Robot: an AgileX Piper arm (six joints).
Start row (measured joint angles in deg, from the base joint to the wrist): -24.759, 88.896, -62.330, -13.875, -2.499, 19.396
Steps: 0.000, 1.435, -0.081, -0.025, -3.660, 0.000; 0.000, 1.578, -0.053, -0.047, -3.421, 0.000; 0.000, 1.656, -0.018, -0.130, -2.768, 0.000; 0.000, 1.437, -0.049, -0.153, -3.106, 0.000; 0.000, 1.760, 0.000, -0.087, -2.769, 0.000; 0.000, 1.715, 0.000, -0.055, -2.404, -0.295; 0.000, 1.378, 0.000, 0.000, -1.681, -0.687; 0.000, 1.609, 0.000, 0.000, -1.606, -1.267; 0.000, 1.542, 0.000, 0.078, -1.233, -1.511; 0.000, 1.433, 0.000, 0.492, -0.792, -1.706; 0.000, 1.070, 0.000, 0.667, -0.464, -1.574; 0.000, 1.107, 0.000, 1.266, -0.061, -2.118; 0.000, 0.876, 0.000, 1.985, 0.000, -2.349; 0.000, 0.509, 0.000, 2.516, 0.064, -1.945; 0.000, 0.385, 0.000, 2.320, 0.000, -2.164; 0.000, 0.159, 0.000, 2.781, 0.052, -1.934; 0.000, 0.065, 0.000, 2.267, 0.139, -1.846; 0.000, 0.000, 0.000, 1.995, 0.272, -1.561; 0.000, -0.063, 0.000, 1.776, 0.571, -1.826
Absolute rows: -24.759, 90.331, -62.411, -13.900, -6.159, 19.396; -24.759, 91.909, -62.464, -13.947, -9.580, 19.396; -24.759, 93.565, -62.482, -14.077, -12.348, 19.396; -24.759, 95.002, -62.531, -14.230, -15.454, 19.396; -24.759, 96.762, -62.531, -14.317, -18.223, 19.396; -24.759, 98.477, -62.531, -14.372, -20.627, 19.101; -24.759, 99.855, -62.531, -14.372, -22.308, 18.414; -24.759, 101.464, -62.531, -14.372, -23.914, 17.147; -24.759, 103.006, -62.531, -14.294, -25.147, 15.636; -24.759, 104.439, -62.531, -13.802, -25.939, 13.930; -24.759, 105.509, -62.531, -13.135, -26.403, 12.356; -24.759, 106.616, -62.531, -11.869, -26.464, 10.238; -24.759, 107.492, -62.531, -9.884, -26.464, 7.889; -24.759, 108.001, -62.531, -7.368, -26.400, 5.944; -24.759, 108.386, -62.531, -5.048, -26.400, 3.780; -24.759, 108.545, -62.531, -2.267, -26.348, 1.846; -24.759, 108.610, -62.531, 0.000, -26.209, 0.000; -24.759, 108.610, -62.531, 1.995, -25.937, -1.561; -24.759, 108.547, -62.531, 3.771, -25.366, -3.387
